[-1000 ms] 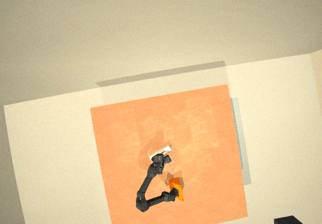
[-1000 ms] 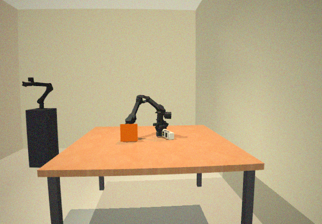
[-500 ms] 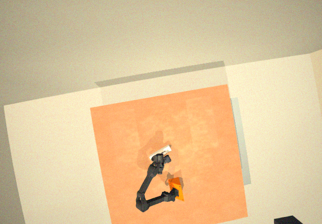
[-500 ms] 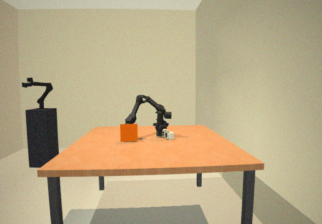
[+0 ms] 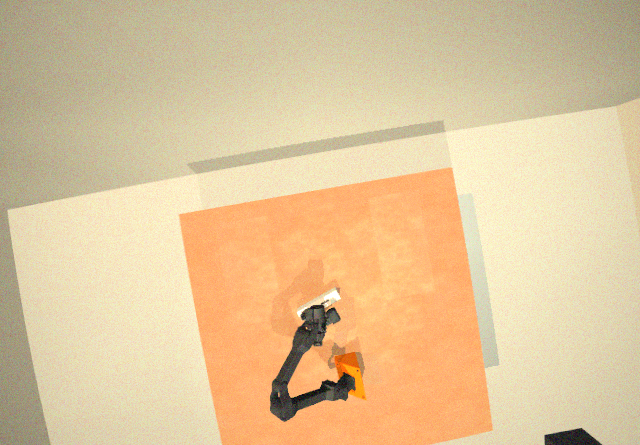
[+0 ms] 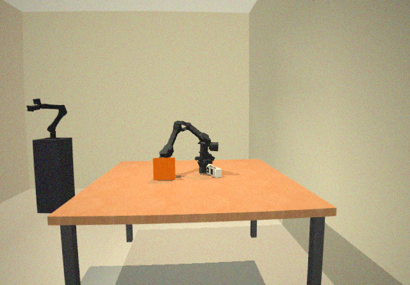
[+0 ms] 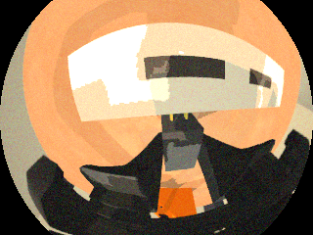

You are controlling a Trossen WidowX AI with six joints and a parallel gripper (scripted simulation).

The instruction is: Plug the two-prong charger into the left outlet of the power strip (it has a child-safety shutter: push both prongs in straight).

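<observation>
The two-prong charger lies 20 mm ahead of my gripper tip, 10 mm to the left of it and 10 mm above it.
</observation>
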